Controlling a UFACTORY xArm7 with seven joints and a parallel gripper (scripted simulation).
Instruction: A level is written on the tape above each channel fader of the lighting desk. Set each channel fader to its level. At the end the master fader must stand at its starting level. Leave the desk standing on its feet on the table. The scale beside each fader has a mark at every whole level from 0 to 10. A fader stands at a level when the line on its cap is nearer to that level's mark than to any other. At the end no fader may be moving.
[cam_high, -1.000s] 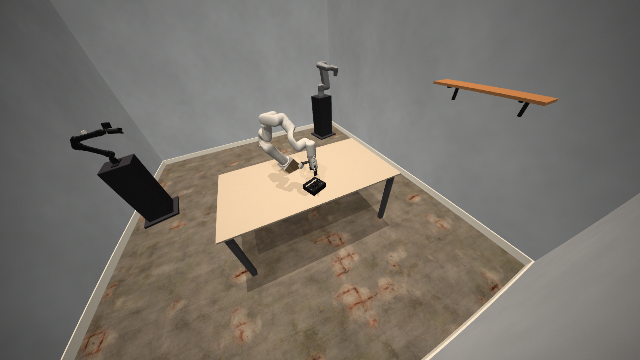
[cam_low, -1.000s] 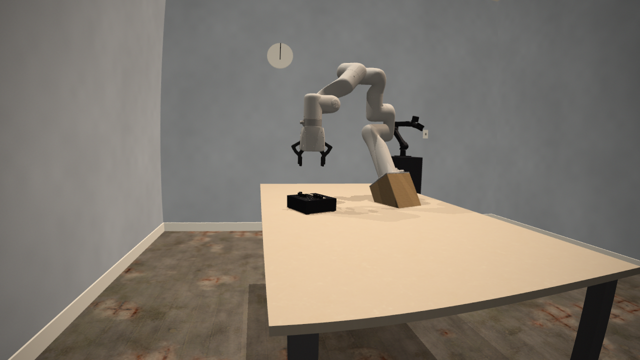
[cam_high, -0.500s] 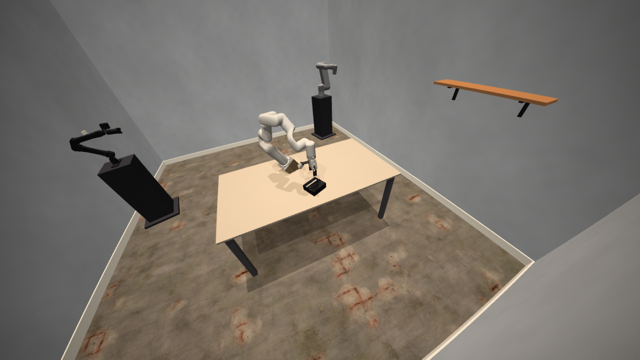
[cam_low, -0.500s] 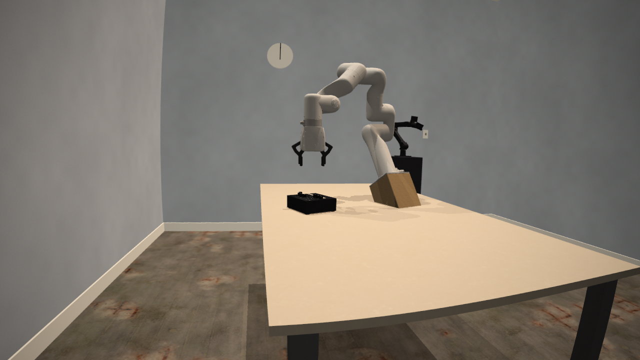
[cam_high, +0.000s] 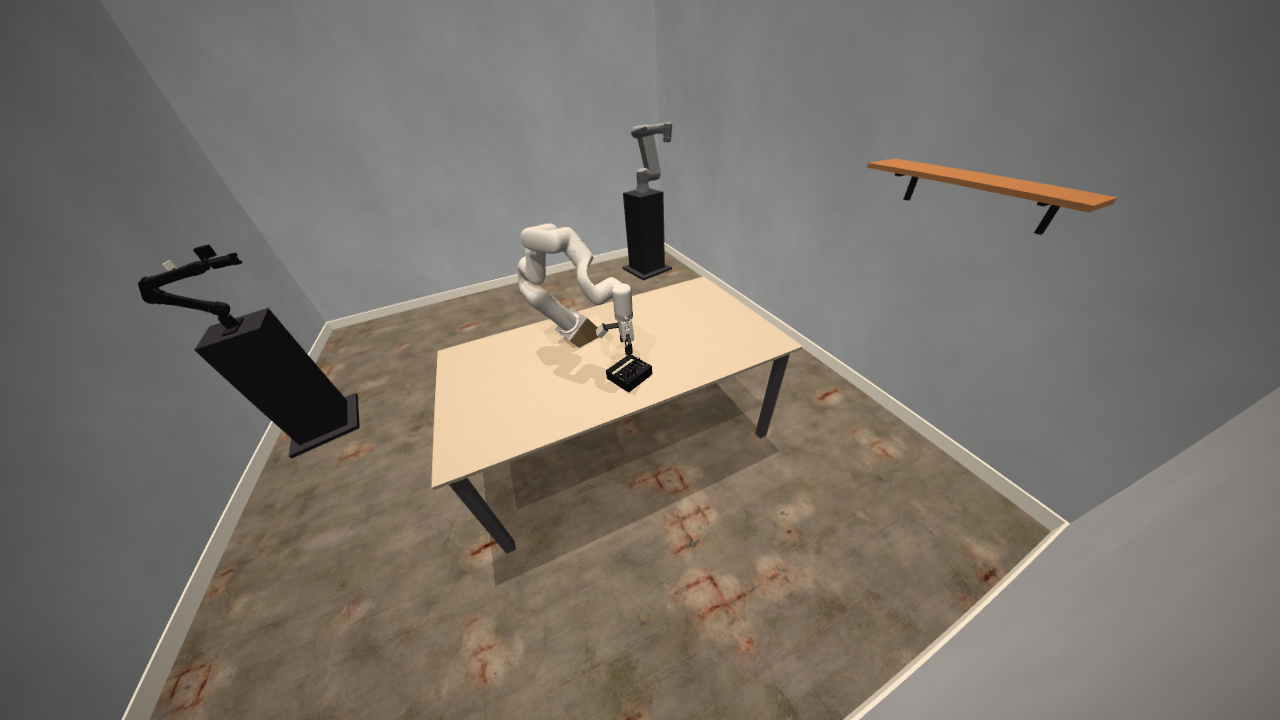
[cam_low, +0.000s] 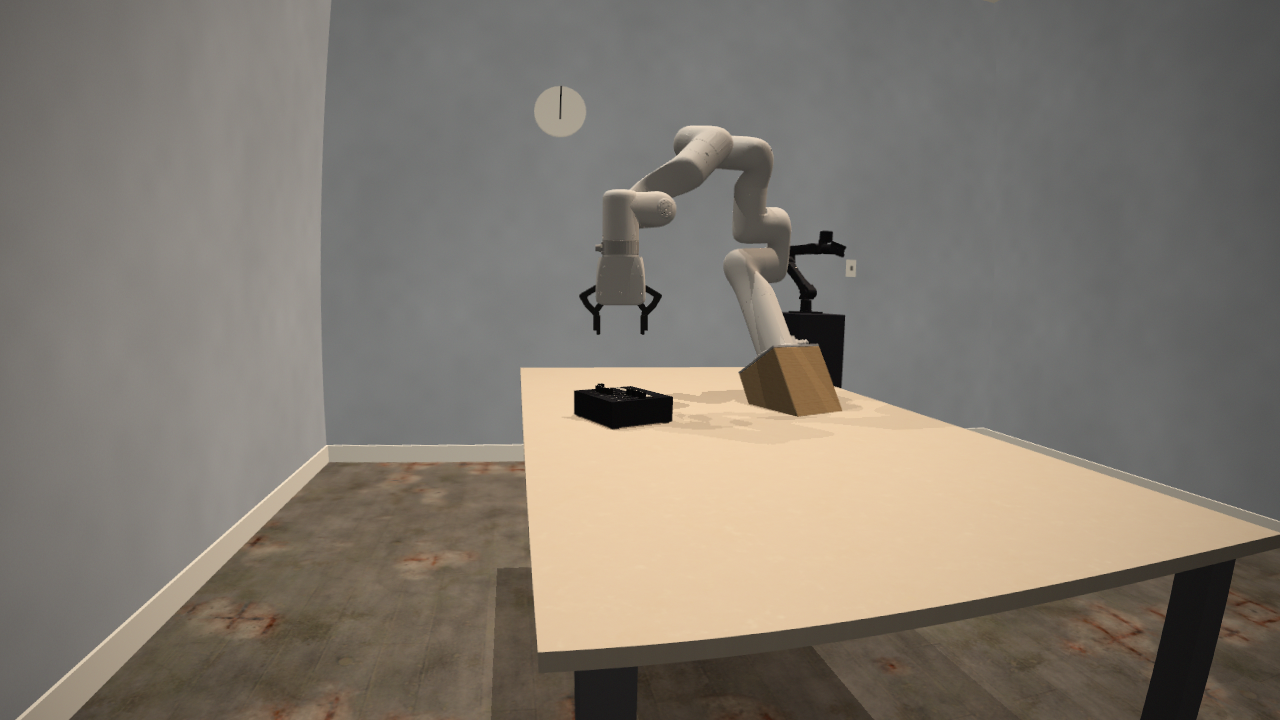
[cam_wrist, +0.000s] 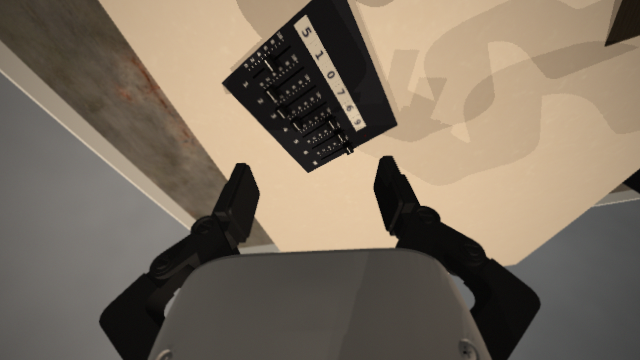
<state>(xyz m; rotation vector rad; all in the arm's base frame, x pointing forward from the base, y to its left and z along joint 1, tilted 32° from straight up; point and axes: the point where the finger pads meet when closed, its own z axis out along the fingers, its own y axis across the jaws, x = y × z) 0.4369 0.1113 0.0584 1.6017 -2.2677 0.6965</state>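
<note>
Right now the channel 3 fader cap is 12 cm below my hand, 4 cm ahead of it and 1 cm to the right of it. From my hand the other things lie so: channel 2 fader cap 12 cm below, 3 cm to the right, 3 cm ahead; then channel 4 fader cap 12 cm below, 3 cm ahead, 1 cm to the left; then channel 5 fader cap 12 cm below, 3 cm to the left, 1 cm behind.
</note>
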